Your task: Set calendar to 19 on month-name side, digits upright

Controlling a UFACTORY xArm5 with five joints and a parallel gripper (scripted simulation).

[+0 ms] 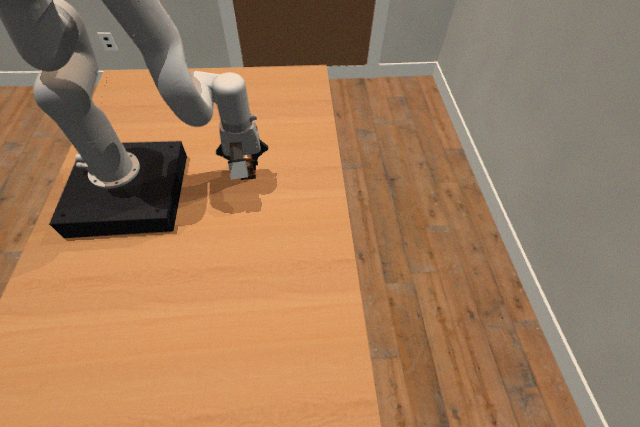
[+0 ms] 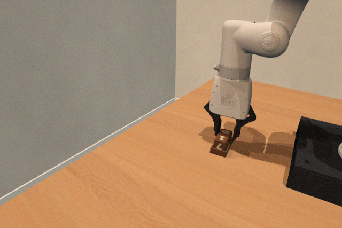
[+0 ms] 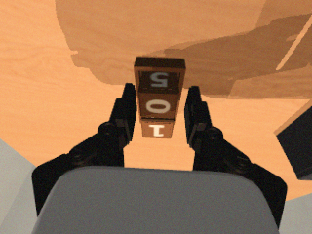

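The brown date cube is 2 cm below my hand. Round my hand: tray: 2 cm to the left, 4 cm below.
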